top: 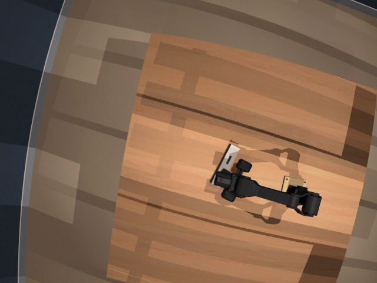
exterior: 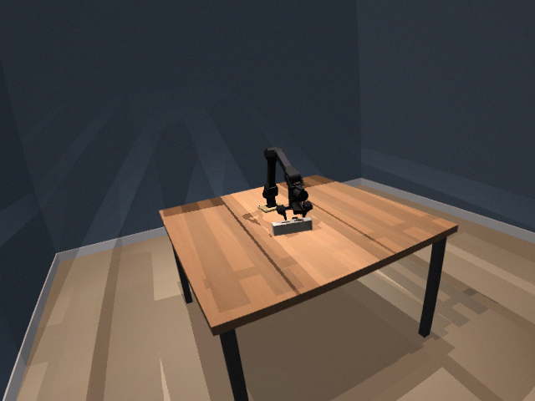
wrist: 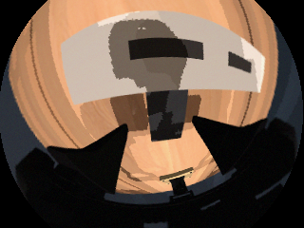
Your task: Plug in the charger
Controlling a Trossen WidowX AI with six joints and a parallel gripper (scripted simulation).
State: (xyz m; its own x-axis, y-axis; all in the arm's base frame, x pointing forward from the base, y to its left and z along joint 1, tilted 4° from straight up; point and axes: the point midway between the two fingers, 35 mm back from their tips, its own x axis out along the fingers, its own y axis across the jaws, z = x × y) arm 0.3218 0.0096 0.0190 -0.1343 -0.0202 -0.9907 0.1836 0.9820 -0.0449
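Now: the black two-prong charger 40 mm ahead of my gripper tip, 10 mm to the right of it and 10 mm above it.
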